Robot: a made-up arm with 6 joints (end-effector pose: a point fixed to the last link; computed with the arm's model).
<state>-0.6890 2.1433 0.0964 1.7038 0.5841 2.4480</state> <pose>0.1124 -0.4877 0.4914 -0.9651 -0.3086 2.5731</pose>
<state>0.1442 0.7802 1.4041 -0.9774 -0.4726 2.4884</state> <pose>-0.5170 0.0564 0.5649 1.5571 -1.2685 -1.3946</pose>
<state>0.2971 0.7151 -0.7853 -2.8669 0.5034 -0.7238</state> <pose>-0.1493 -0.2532 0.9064 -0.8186 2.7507 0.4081</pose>
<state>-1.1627 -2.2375 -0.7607 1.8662 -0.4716 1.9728</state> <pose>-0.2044 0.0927 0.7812 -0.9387 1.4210 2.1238</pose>
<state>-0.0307 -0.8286 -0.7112 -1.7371 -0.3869 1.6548</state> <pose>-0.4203 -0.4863 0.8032 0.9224 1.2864 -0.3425</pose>
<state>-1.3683 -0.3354 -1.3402 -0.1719 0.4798 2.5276</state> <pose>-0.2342 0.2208 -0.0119 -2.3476 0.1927 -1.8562</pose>
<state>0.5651 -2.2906 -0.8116 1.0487 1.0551 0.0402</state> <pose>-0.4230 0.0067 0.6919 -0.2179 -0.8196 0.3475</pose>
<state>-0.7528 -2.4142 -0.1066 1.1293 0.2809 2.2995</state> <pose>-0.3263 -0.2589 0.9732 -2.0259 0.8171 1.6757</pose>
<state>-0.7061 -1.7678 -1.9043 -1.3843 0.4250 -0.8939</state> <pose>-0.2478 -0.1930 0.1438 -0.3572 -0.9739 1.6563</pose>
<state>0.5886 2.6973 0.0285 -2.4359 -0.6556 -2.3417</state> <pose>-0.2749 -0.3749 0.8454 0.5151 -1.8141 1.5852</pose>
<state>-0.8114 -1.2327 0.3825 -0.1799 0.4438 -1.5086</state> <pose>-0.5959 -0.3119 0.8323 0.2255 0.2083 1.2257</pose>
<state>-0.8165 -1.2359 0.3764 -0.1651 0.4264 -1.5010</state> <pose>-0.5989 -0.3091 0.8311 0.2286 0.2249 1.2199</pose>
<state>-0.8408 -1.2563 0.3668 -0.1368 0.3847 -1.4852</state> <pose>-0.6006 -0.3104 0.8269 0.2648 0.2589 1.2187</pose>
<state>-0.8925 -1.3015 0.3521 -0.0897 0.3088 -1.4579</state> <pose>-0.5999 -0.3177 0.8180 0.3494 0.3179 1.2253</pose>
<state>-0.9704 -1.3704 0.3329 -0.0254 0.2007 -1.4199</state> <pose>-0.5955 -0.3307 0.8035 0.4808 0.4020 1.2430</pose>
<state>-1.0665 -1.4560 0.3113 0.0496 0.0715 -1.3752</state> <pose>-0.5865 -0.3477 0.7832 0.6444 0.5053 1.2750</pose>
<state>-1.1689 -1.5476 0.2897 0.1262 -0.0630 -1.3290</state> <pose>-0.5730 -0.3657 0.7576 0.8168 0.6169 1.3211</pose>
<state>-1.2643 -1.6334 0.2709 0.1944 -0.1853 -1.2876</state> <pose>-0.5566 -0.3816 0.7293 0.9721 0.7226 1.3774</pose>
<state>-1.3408 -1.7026 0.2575 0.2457 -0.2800 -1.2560</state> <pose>-0.5405 -0.3936 0.7028 1.0908 0.8069 1.4341</pose>
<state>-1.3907 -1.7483 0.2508 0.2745 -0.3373 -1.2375</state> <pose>-0.5279 -0.4017 0.6823 1.1645 0.8570 1.4806</pose>
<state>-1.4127 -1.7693 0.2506 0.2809 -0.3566 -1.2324</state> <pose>-0.5208 -0.4069 0.6705 1.1961 0.8698 1.5097</pose>
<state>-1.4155 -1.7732 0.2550 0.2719 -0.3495 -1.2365</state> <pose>-0.5176 -0.4108 0.6653 1.2005 0.8563 1.5248</pose>
